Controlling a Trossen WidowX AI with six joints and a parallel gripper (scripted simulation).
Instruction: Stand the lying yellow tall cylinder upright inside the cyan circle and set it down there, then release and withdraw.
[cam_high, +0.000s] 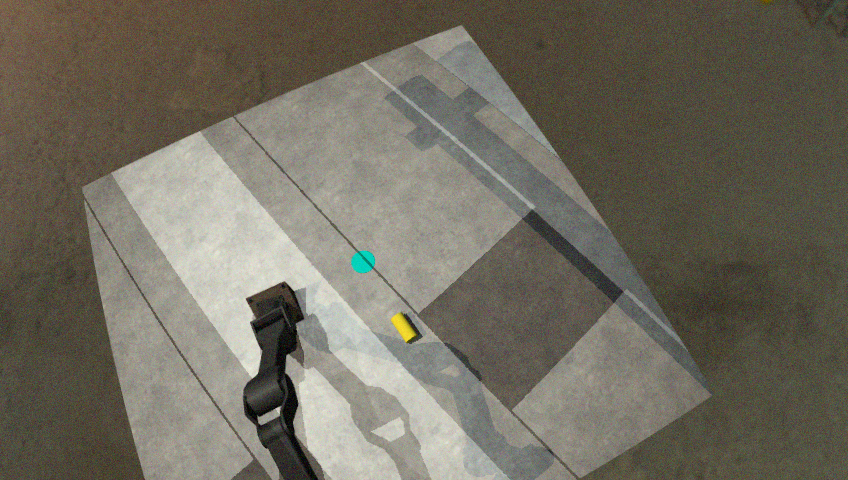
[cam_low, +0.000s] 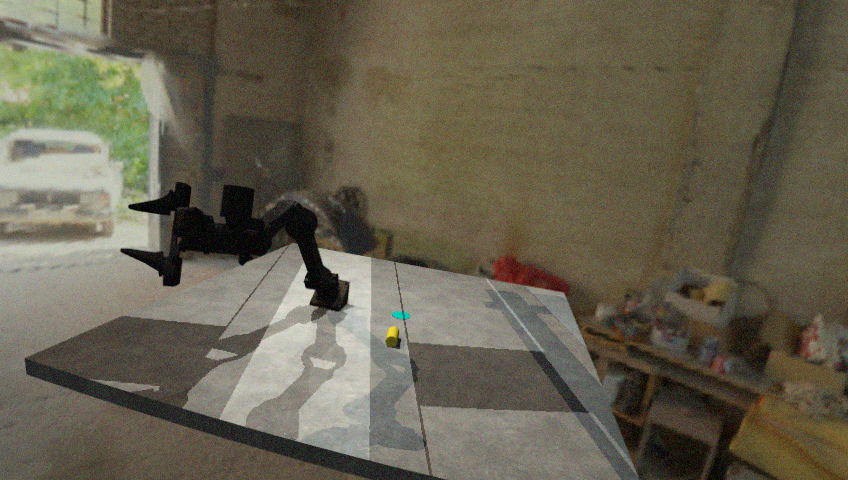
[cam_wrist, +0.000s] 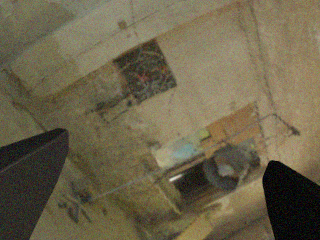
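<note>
My gripper tip is 54 cm to the right of the yellow cylinder, 36 cm short of it and 33 cm above it. The rest, counted from my gripper tip: cyan circle 73 cm to the left, 35 cm below, 33 cm ahead.
</note>
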